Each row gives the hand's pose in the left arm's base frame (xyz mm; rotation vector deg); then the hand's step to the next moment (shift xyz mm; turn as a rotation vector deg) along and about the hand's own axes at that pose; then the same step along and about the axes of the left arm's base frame.
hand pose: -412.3 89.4 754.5 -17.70 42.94 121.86
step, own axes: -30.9 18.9 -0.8 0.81 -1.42 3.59
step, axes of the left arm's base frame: 4.2 -29.1 21.2 0.76 3.38 1.89
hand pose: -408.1 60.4 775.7 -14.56 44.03 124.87
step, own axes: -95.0 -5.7 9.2 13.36 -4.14 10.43
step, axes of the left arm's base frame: 68.0 -50.7 44.1 -5.08 16.66 0.94
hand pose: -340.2 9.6 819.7 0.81 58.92 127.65
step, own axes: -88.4 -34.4 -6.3 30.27 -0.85 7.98
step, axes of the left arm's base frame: 86.2 -39.7 -5.0 -20.70 23.32 -2.85
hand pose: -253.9 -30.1 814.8 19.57 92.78 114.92
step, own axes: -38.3 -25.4 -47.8 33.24 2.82 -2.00
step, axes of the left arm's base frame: 13.5 -57.0 -31.1 -29.13 16.22 -2.20
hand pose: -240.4 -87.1 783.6 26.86 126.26 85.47
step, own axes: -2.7 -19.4 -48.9 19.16 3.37 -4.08
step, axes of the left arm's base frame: -24.3 -46.7 -1.8 -18.28 7.69 1.31
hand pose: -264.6 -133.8 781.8 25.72 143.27 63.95
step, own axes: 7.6 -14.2 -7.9 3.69 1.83 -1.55
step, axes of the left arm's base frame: -12.2 -10.9 -7.4 -3.70 1.74 1.62
